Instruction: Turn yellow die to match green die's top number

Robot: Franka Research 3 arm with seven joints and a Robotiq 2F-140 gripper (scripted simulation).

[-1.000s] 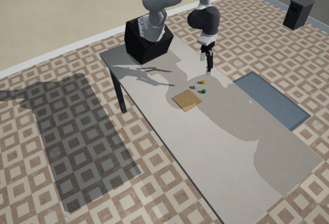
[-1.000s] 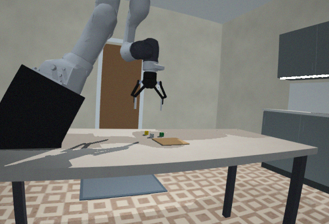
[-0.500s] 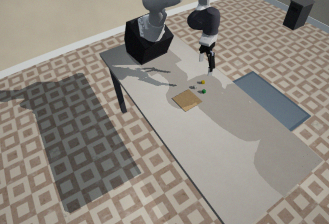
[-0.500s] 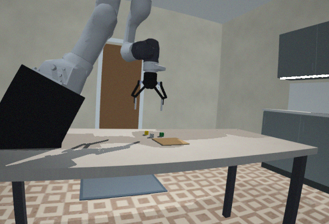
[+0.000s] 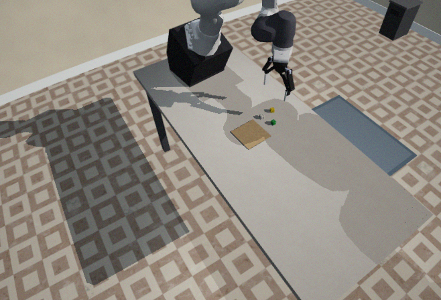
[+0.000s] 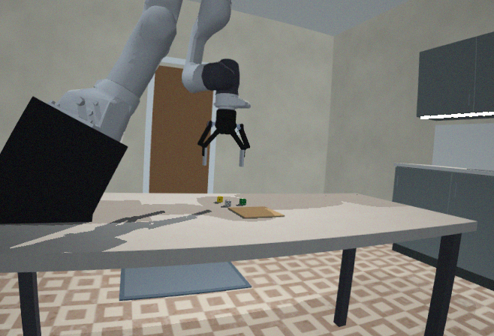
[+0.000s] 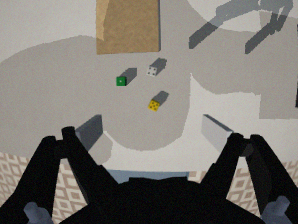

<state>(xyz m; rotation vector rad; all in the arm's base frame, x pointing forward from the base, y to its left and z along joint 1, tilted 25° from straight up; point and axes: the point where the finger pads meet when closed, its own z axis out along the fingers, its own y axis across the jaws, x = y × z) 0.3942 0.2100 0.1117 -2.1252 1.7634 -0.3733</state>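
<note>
My gripper is now 140 mm above the yellow die and 10 mm past it. Also, from my hand: green die (140 mm below, 80 mm ahead, 40 mm to the right); tan mat (180 mm to the right, 140 mm below, 90 mm ahead); white die (140 mm below, 80 mm to the right, 10 mm ahead).
</note>
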